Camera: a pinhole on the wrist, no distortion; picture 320 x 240 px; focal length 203.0 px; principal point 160.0 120.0 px. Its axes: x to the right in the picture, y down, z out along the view. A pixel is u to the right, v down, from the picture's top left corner.
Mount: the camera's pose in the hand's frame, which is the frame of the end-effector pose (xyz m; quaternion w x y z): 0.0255 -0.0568 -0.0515 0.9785 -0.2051 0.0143 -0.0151
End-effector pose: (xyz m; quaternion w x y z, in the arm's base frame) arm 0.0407 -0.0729 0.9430 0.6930 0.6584 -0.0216 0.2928
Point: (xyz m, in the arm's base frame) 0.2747 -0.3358 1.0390
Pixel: 212.3 63.1
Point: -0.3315 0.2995 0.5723
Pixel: behind the camera
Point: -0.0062 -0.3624 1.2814
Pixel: 136.7 213.8
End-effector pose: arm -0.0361 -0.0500 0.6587 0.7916 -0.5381 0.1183 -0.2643
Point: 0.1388 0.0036 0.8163
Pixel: 256.8 12.6
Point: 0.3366 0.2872 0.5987
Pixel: 186.6 156.9
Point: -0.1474 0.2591 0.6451
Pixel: outside the picture
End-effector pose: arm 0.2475 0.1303 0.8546 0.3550 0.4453 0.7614 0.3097
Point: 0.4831 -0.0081 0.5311
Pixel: outside the picture
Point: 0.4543 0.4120 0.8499
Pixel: 240.4 198.8
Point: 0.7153 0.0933 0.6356
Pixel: 91.2 63.3
